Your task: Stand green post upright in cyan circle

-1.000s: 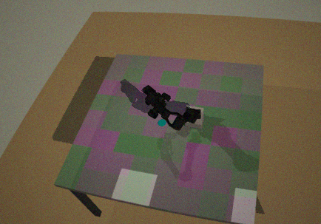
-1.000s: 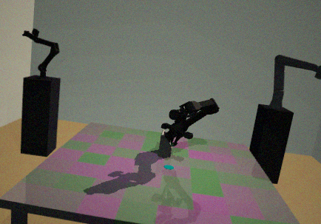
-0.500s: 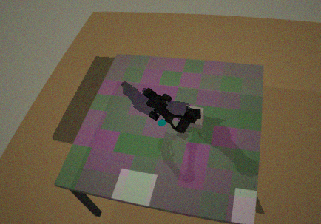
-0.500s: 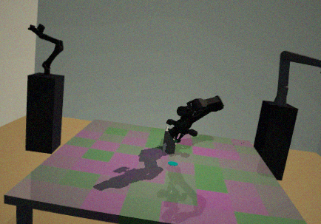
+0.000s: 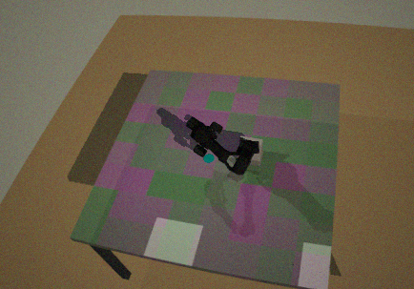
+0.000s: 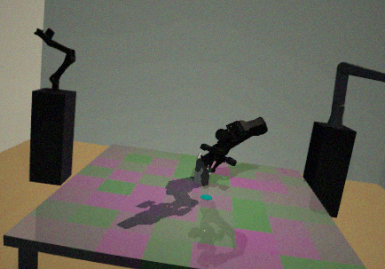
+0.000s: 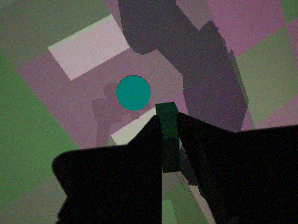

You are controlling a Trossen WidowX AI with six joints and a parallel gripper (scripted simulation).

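Now: the cyan circle 2 cm ahead of my gripper tip and 14 cm below it. Also, from my gripper tip: green post 2 cm behind, 1 cm to the left, 1 cm below.
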